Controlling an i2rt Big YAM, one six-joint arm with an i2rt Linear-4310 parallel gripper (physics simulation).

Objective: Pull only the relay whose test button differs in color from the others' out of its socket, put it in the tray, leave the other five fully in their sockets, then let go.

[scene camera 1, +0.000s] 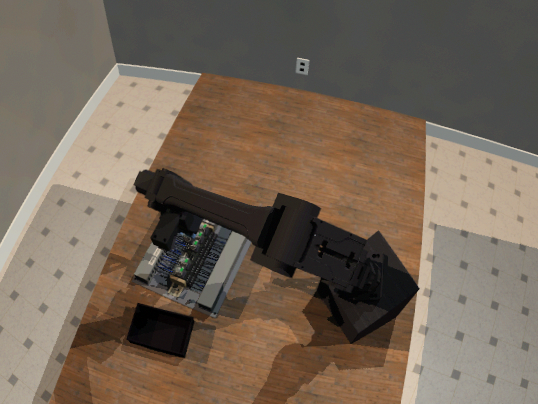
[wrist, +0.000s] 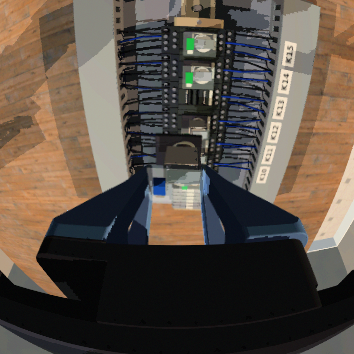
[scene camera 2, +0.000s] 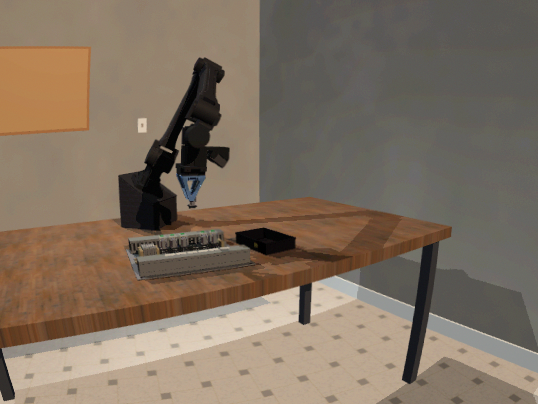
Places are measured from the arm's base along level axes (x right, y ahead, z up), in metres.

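Pixels of known places: gripper, fingertip midpoint: (scene camera 1: pixel 189 235) (wrist: pixel 175 173) (scene camera 2: pixel 189 200); arm's base at its link origin: (scene camera 1: pixel 366 276) (scene camera 2: pixel 146 185).
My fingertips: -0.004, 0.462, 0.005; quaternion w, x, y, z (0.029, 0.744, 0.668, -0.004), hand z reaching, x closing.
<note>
For each thing: its top centre in the pictures, then the offset to it from my fingertips, as dx, dy, dz.
- relay with the blue test button, top centre: (wrist: pixel 175 188) (scene camera 1: pixel 187 233) (scene camera 2: pixel 191 193) -0.006, +0.001, +0.019
- empty socket at its top centre: (wrist: pixel 194 109) (scene camera 1: pixel 192 252) (scene camera 2: pixel 188 246) +0.015, +0.013, -0.129
- partly hidden relay at its top centre: (wrist: pixel 194 138) (scene camera 1: pixel 193 241) (scene camera 2: pixel 182 234) +0.030, +0.011, -0.092
- black tray at its top centre: (scene camera 1: pixel 159 328) (scene camera 2: pixel 264 234) -0.233, +0.026, -0.126
My gripper (scene camera 2: pixel 192 202) (wrist: pixel 175 173) is shut on the relay with the blue test button (scene camera 2: pixel 192 204) (wrist: pixel 159 186), held upright above the socket panel (scene camera 1: pixel 227 267) (scene camera 2: pixel 195 262) (wrist: pixel 95 100). Scene camera 1 hides the fingers behind the arm. In the wrist view, an empty socket (wrist: pixel 198 97) shows between a green-button relay (wrist: pixel 199 76) and a partly hidden relay (wrist: pixel 198 123) nearer the gripper. Another green-button relay (wrist: pixel 200 44) stands at the row's far end. Several green buttons show along the row in scene camera 1. The black tray (scene camera 1: pixel 160 331) (scene camera 2: pixel 272 246) stands beside the panel and looks empty.
Long grey wire ducts (scene camera 1: pixel 222 275) (wrist: pixel 300 100) flank the relay row, one carrying labels K10 to K15. Tan end pieces (scene camera 1: pixel 177 282) (wrist: pixel 198 22) stand at the row's end. Dark and blue wires run to both sides. The arm's base (scene camera 1: pixel 380 305) (scene camera 2: pixel 142 205) stands on the wooden table.
</note>
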